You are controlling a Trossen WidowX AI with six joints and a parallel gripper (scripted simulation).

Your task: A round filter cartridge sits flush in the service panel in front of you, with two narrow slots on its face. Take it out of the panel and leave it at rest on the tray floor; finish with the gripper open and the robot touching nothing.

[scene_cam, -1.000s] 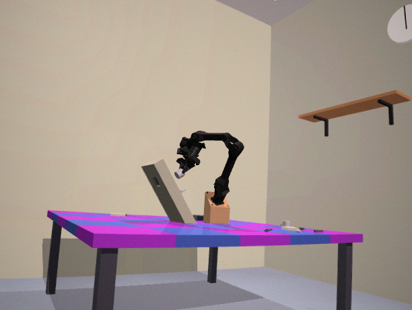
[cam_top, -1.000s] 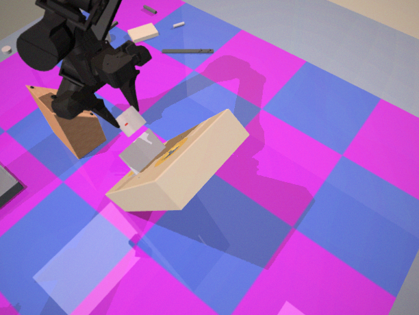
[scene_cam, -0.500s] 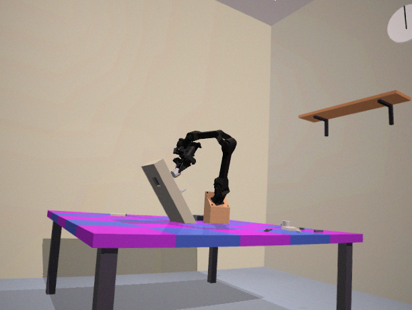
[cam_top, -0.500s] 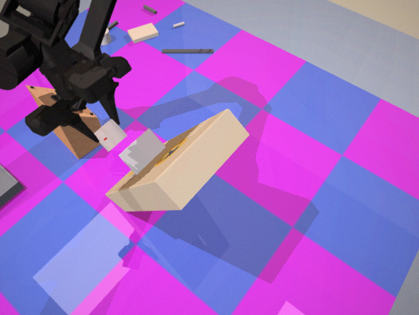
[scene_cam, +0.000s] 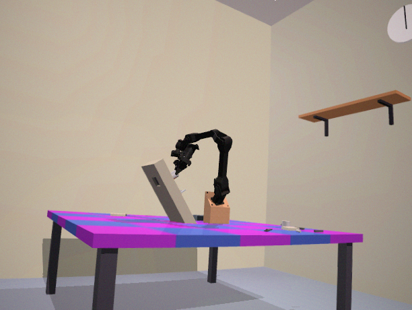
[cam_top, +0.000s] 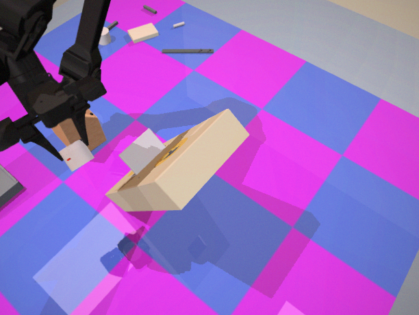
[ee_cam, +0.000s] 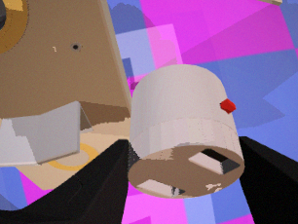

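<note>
My gripper tip is 320 mm past the grey tray, 260 mm above it and 130 mm to the left of it. The rest, counted from my gripper tip: round filter cartridge: right at my gripper tip; then service panel: 110 mm to the left, 110 mm below, 100 mm ahead.
</note>
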